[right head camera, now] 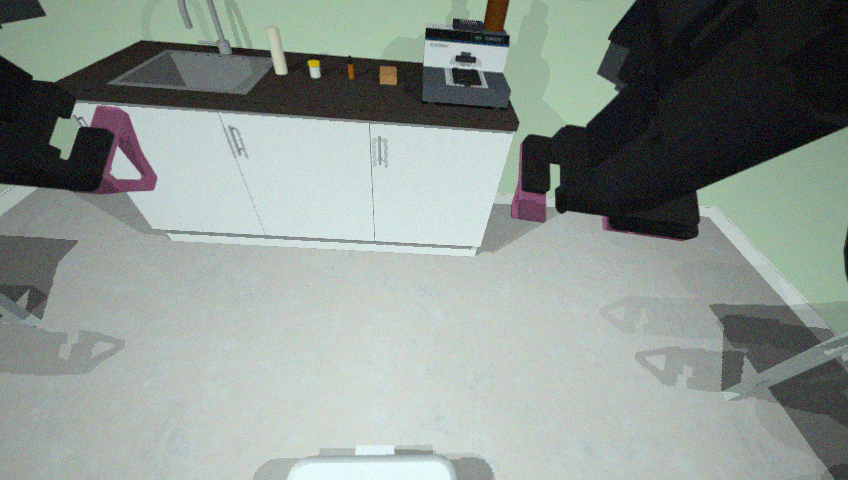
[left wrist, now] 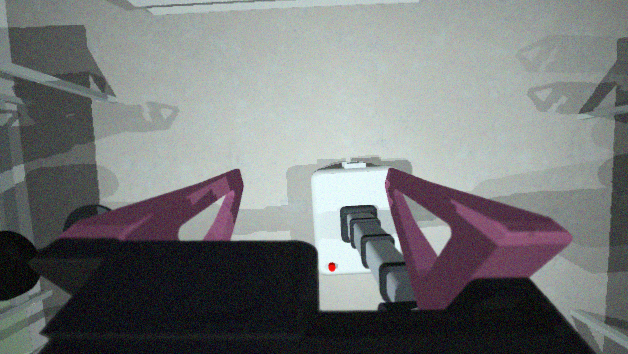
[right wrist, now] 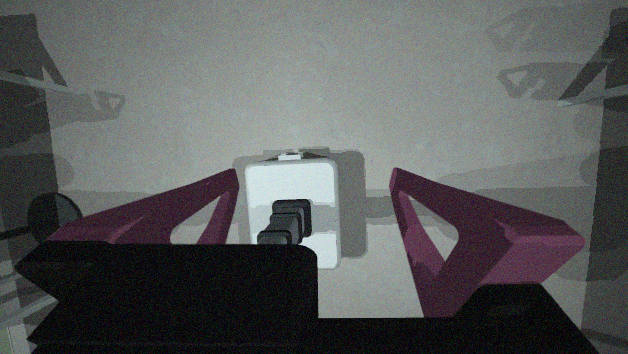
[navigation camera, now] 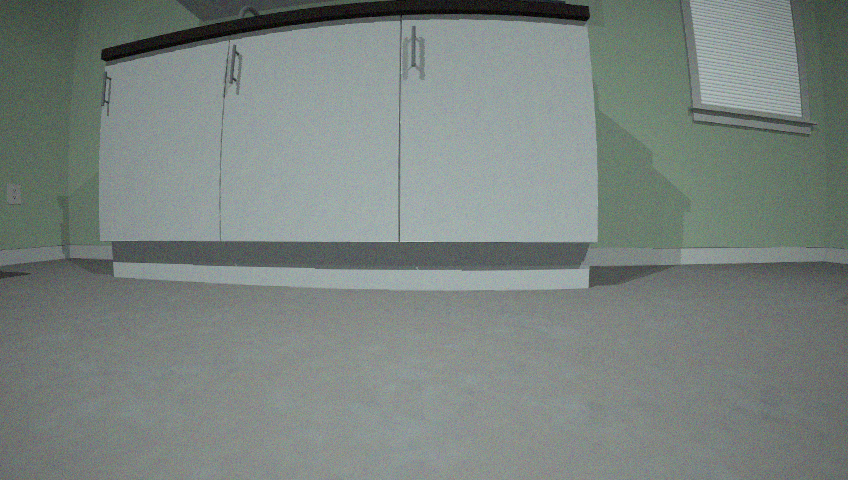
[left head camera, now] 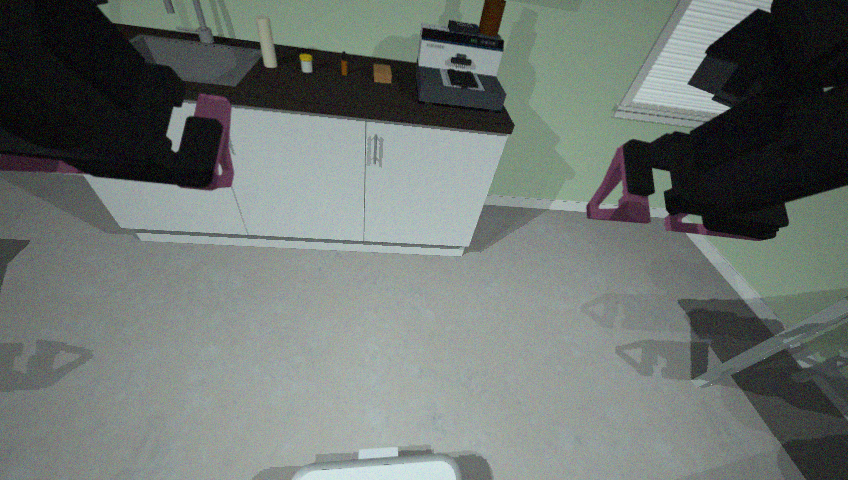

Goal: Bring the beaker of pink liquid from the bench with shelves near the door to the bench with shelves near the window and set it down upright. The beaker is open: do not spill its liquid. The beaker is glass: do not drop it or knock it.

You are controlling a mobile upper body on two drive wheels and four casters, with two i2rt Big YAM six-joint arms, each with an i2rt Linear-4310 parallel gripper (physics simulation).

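The beaker of pink liquid does not show in any view. Neither bench with shelves can be made out. Grey metal bars stand low at the right edge of the left head view (left head camera: 767, 344) and the right head view (right head camera: 791, 364); what they belong to cannot be told. My left gripper (left wrist: 314, 176) is open, with its pink fingers wide apart and no object between them. My right gripper (right wrist: 314, 176) is open and empty too. Both are held out in front of the body, above floor level and apart from the sink counter.
A white cabinet (left head camera: 425, 184) (right head camera: 434, 184) (navigation camera: 496, 130) with a dark top stands ahead. It bears a sink (right head camera: 190, 71), a cream cylinder (right head camera: 276, 52), a yellow-lidded jar (right head camera: 314, 69), a brown block (right head camera: 387, 75) and a white-grey machine (right head camera: 465, 92). A blind-covered window (navigation camera: 746, 59) is at right.
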